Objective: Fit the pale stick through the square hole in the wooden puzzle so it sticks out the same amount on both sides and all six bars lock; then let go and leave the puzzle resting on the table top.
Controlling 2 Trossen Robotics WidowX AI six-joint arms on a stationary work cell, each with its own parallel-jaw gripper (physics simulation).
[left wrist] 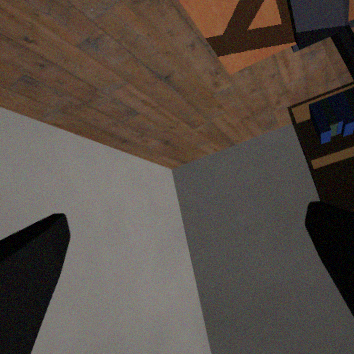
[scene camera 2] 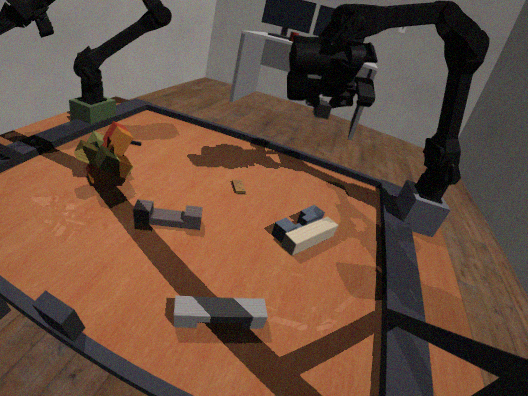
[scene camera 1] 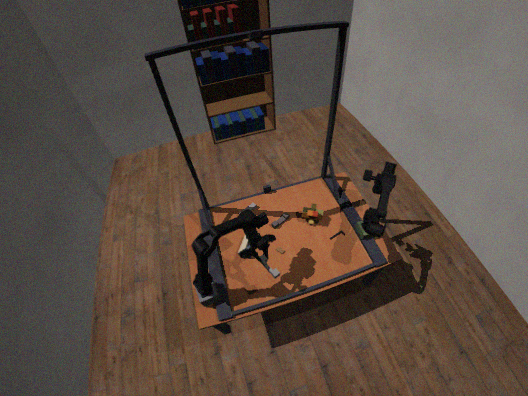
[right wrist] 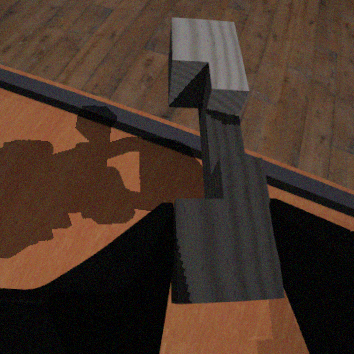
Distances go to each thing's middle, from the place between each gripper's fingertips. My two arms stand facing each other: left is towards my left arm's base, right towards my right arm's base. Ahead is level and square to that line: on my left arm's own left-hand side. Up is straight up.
Labels:
My left hand is 850 mm to the left of the pale stick (scene camera 2: 300,239), 250 mm above it and 20 mm past it.
My right gripper is now 230 mm past the pale stick, 60 mm to the left of it and 200 mm above it.

